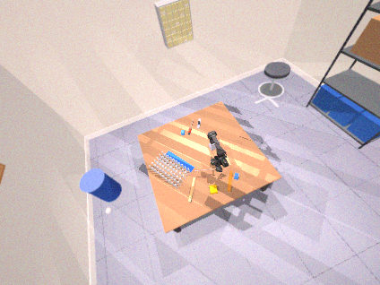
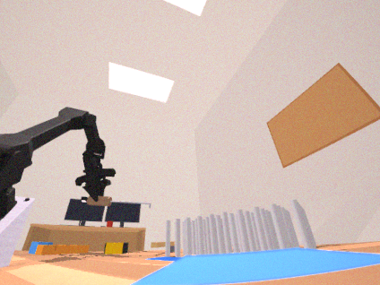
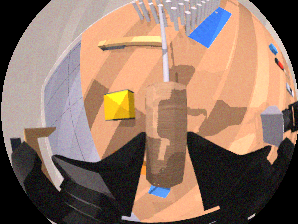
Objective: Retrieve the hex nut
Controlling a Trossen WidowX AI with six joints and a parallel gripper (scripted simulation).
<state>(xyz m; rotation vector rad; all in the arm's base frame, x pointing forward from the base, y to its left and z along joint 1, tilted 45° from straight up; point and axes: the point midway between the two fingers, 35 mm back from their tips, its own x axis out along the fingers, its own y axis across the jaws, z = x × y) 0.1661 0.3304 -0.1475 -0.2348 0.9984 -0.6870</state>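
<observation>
The orange bar lies 10 cm behind my gripper tip, 13 cm to the left of it and 18 cm below it. Round my gripper tip: blue taped strip: 28 cm ahead, 38 cm to the right, 19 cm below.
</observation>
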